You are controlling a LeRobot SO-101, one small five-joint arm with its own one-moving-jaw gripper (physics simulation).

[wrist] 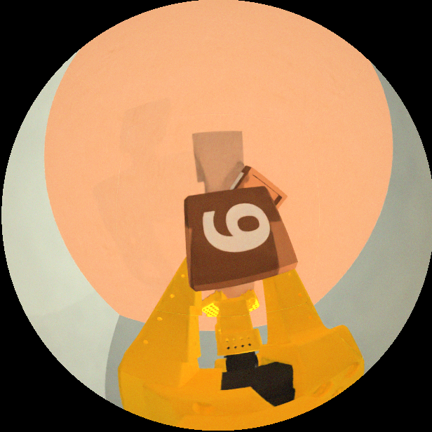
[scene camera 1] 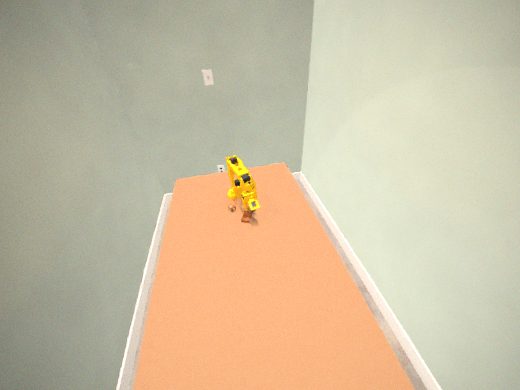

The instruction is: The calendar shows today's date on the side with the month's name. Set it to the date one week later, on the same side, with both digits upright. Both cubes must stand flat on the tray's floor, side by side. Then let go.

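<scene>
My gripper [scene camera 1: 248, 208] [wrist: 242, 274] is shut on a brown cube [wrist: 232, 235], with one jaw at each side of it. The face towards the wrist camera carries a white 6 or 9, turned partly sideways. The brown tray [scene camera 1: 246, 217] [wrist: 267, 183] is partly hidden behind the held cube in the wrist view; its corner shows past the cube's upper right edge. In the scene view the tray lies at the gripper's front. The other cube [scene camera 1: 232, 208] is small there, on the table left of the gripper; its digits are unreadable, and it does not show in the wrist view.
The orange table [scene camera 1: 250, 300] [wrist: 150, 75] extends in front of the arm. Its back edge runs close to the grey-green wall [scene camera 1: 125, 100]. The arm's shadow falls on the table beyond the held cube in the wrist view.
</scene>
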